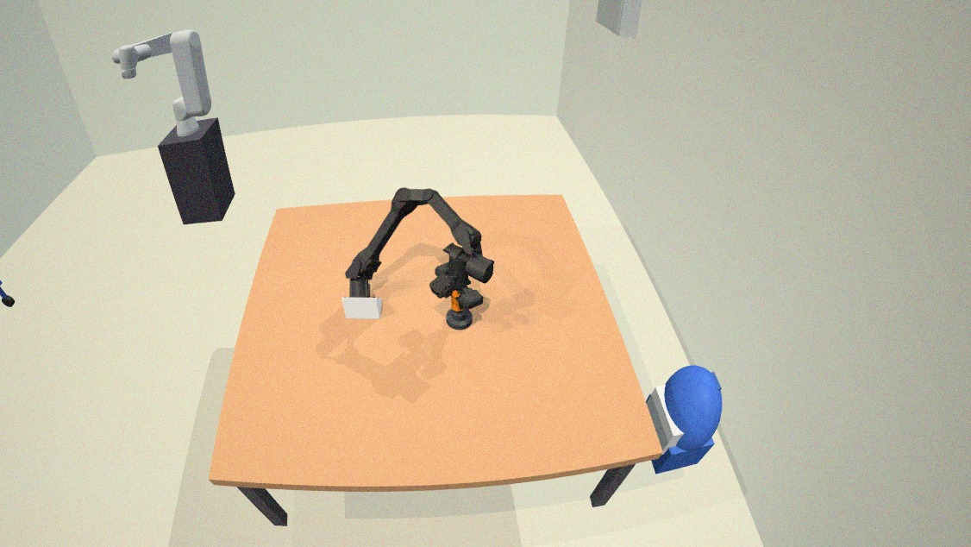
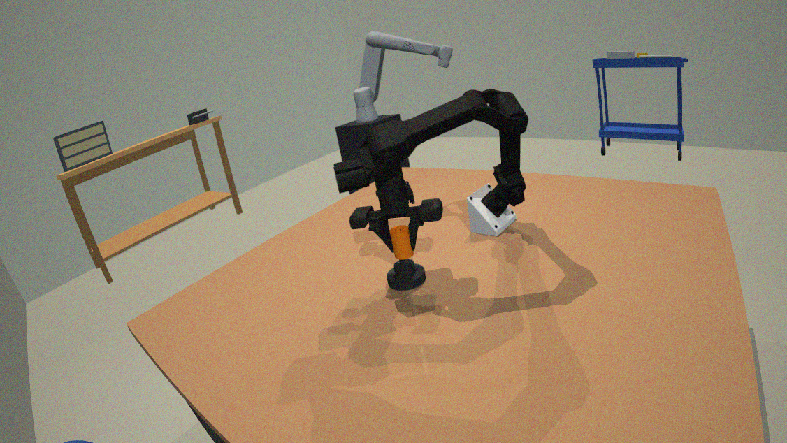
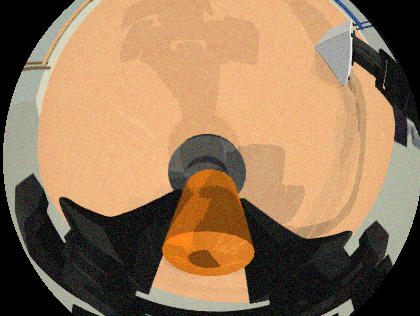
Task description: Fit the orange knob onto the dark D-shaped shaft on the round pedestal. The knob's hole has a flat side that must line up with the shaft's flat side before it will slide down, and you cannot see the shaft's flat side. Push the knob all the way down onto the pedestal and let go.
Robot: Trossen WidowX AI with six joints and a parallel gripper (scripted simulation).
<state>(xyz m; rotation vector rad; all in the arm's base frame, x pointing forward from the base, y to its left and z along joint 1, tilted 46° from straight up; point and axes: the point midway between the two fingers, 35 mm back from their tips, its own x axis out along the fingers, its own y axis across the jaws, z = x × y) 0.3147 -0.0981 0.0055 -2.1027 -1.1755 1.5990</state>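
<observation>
Now: gripper tip 10 mm short of the dark round pedestal and 40 mm above it. Round my gripper tip: orange knob: 20 mm above.
</observation>
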